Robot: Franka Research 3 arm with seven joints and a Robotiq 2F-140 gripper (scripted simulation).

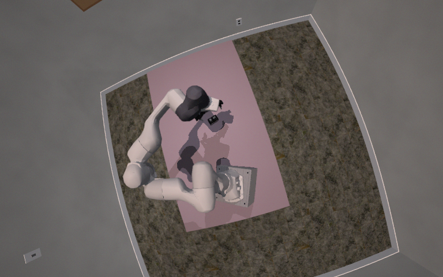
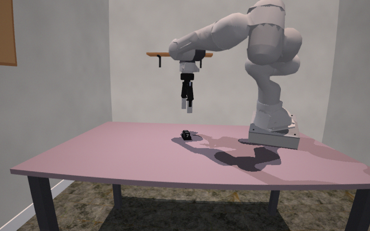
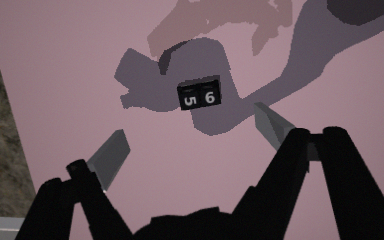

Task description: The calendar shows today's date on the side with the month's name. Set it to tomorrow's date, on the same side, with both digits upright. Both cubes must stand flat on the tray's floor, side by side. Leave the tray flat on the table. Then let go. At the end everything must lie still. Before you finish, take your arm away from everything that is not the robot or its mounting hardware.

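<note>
My hand is 14 cm above the black digit cube. The rest, counted from my hand: black calendar tray 1 cm behind, 2 cm to the left, 16 cm below.
</note>
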